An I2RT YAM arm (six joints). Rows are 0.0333 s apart.
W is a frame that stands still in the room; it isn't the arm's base.
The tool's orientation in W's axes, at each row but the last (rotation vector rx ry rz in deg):
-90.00, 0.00, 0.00
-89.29, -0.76, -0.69
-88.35, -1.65, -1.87
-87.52, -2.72, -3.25
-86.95, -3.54, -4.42
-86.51, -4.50, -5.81
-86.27, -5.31, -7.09
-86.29, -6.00, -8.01
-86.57, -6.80, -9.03
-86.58, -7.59, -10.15
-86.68, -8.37, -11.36
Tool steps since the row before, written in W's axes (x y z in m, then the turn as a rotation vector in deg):
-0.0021, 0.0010, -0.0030, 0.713, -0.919, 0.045
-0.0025, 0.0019, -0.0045, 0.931, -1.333, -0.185
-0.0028, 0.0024, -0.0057, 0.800, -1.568, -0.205
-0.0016, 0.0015, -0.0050, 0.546, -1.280, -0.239
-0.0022, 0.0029, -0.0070, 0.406, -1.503, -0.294
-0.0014, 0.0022, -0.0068, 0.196, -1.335, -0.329
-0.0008, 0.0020, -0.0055, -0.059, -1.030, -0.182
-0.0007, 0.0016, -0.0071, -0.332, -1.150, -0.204
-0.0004, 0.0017, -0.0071, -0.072, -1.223, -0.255
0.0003, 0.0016, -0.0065, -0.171, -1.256, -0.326
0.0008, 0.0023, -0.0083, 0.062, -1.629, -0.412
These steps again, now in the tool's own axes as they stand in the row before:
-0.0021, 0.0030, 0.0010, 0.713, -0.045, -0.919
-0.0026, 0.0045, 0.0018, 0.927, 0.184, -1.336
-0.0030, 0.0057, 0.0022, 0.796, 0.191, -1.572
-0.0019, 0.0049, 0.0013, 0.538, 0.220, -1.287
-0.0028, 0.0069, 0.0025, 0.397, 0.251, -1.513
-0.0022, 0.0067, 0.0018, 0.181, 0.271, -1.350
-0.0016, 0.0054, 0.0016, -0.059, 0.109, -1.040
-0.0018, 0.0070, 0.0011, -0.328, 0.081, -1.166
-0.0017, 0.0070, 0.0013, -0.079, 0.173, -1.237
-0.0010, 0.0065, 0.0012, -0.189, 0.222, -1.276
-0.0011, 0.0084, 0.0019, 0.034, 0.339, -1.647

